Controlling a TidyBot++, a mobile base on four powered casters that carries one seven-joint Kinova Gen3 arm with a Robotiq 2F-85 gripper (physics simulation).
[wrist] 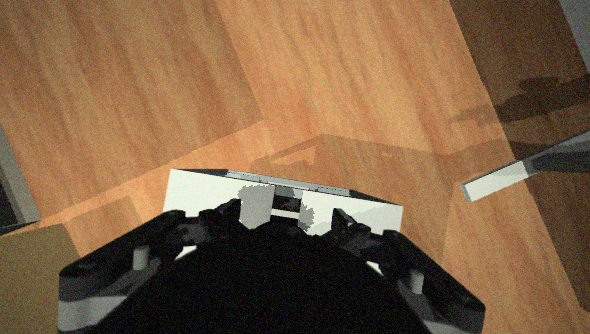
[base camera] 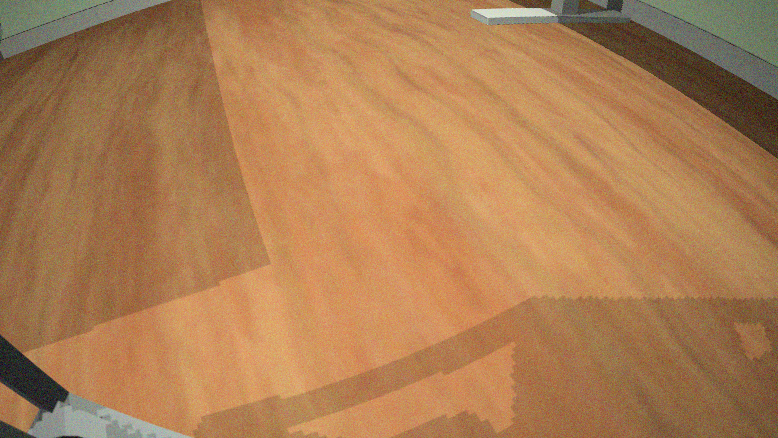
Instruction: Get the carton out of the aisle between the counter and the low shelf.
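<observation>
My gripper is open in the wrist view, its two dark fingers apart with no object between them. It hangs over the white top of the robot's own base. A flat tan-olive surface shows at the lower left of the wrist view, cut off by the frame; whether it is the carton or a piece of furniture I cannot tell. No carton can be made out in the base camera view. The counter and the low shelf cannot be identified with certainty in either view.
A white foot of a grey stand lies on the wood floor, far ahead right in the base camera view and at right in the wrist view. Green walls with grey baseboards run along both far sides.
</observation>
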